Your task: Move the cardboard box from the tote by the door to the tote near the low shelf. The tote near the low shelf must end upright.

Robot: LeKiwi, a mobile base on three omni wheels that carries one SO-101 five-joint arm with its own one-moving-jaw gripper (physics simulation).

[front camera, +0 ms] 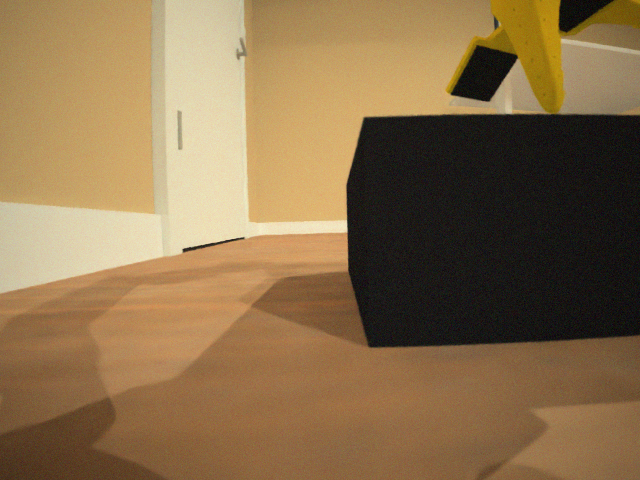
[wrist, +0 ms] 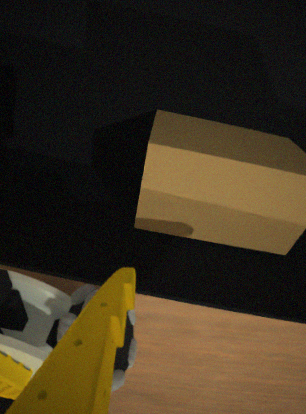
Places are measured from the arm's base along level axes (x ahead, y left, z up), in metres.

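Pixels of known places: hand at its tool point: [front camera: 556, 104] [wrist: 134, 283].
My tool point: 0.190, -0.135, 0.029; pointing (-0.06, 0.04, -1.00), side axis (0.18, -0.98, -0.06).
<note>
Ahead of a thing's pixels: the offset from my tool point to its top centre, as dx, dy, dz. Level surfaces: height alone.
The black tote {+0.065, -0.042, -0.018} [front camera: 491, 227] [wrist: 225, 301] by the door stands upright on the floor, close in front at the right of the front view. The tan cardboard box {-0.004, -0.040, -0.055} [wrist: 220, 187] lies inside it, near its near wall, and runs to the right edge of the wrist view. My gripper [front camera: 511, 104] [wrist: 128, 281] is fully open and empty. In the front view its two jaws hang above the tote's near rim. In the wrist view one jaw shows, its tip over the near rim, left of and below the box. The tote near the low shelf does not show.
A white door [front camera: 206, 129] stands at the back left, beside a tan wall [front camera: 299, 103] with a white baseboard. A pale slanted panel [front camera: 594, 77] shows behind the tote at the right. Wooden floor {dz -0.118} [front camera: 284, 392] lies before the tote. Part of my base and a wheel show at lower left in the wrist view.
</note>
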